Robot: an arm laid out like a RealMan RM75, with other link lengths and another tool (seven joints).
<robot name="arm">
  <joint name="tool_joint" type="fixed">
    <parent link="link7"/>
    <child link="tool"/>
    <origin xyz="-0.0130 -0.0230 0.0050" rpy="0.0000 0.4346 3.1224"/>
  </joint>
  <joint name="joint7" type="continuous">
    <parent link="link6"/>
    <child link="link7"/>
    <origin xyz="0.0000 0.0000 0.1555"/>
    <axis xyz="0 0 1"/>
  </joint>
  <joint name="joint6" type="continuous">
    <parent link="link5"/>
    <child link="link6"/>
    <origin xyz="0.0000 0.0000 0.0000"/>
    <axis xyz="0 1 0"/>
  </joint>
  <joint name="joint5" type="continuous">
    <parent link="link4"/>
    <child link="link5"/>
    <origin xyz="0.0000 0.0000 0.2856"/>
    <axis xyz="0 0 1"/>
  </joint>
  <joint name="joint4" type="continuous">
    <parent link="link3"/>
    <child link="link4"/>
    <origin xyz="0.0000 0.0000 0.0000"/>
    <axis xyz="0 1 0"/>
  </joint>
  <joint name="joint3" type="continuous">
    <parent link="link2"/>
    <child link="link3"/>
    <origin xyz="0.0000 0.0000 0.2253"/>
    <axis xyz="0 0 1"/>
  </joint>
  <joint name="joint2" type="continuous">
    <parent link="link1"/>
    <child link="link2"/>
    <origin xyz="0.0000 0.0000 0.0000"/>
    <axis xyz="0 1 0"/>
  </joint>
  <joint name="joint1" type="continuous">
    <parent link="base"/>
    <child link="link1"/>
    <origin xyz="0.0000 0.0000 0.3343"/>
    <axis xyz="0 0 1"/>
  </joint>
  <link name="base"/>
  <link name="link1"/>
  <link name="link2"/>
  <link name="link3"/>
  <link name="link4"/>
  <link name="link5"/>
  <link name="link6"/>
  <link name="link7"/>
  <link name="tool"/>
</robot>
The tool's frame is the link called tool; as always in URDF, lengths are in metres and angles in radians. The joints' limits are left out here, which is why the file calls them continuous.
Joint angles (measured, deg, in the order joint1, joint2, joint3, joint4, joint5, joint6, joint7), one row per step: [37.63 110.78 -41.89 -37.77 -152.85 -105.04 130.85]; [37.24 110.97 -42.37 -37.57 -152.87 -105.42 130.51]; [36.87 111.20 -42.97 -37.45 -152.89 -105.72 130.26]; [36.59 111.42 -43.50 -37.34 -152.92 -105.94 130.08]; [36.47 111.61 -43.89 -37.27 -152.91 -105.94 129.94]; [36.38 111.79 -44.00 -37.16 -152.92 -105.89 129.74]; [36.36 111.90 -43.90 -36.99 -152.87 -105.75 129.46]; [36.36 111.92 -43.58 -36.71 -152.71 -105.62 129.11]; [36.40 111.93 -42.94 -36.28 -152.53 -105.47 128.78]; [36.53 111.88 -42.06 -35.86 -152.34 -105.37 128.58]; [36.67 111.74 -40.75 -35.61 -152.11 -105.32 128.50]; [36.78 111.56 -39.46 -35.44 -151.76 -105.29 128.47]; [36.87 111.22 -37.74 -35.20 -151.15 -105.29 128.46]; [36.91 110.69 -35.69 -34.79 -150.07 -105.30 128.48]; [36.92 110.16 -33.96 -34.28 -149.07 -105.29 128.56]
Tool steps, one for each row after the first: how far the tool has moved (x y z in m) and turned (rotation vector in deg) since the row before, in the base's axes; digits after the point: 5 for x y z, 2 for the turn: [0.00155 -0.00442 -0.00313 -0.97 0.20 -0.10]; [0.00124 -0.00404 -0.00326 -0.95 0.08 -0.06]; [0.00084 -0.00328 -0.00300 -0.82 0.05 -0.04]; [0.00013 -0.00150 -0.00241 -0.46 0.01 0.11]; [0.00020 -0.00118 -0.00210 -0.24 0.15 0.08]; [0.00008 -0.00038 -0.00151 0.01 0.26 0.14]; [0.00015 -0.00017 -0.00097 0.20 0.48 0.08]; [0.00022 -0.00015 -0.00106 0.38 0.71 -0.10]; [-0.00019 0.00055 -0.00021 0.58 0.79 -0.23]; [-0.00029 0.00153 0.00175 1.05 0.92 -0.39]; [-0.00041 0.00181 0.00234 1.16 0.94 -0.39]; [-0.00029 0.00237 0.00391 1.65 1.32 -0.59]; [-0.00029 0.00285 0.00522 2.15 1.84 -0.80]; [0.00010 0.00216 0.00455 1.84 1.63 -0.80]
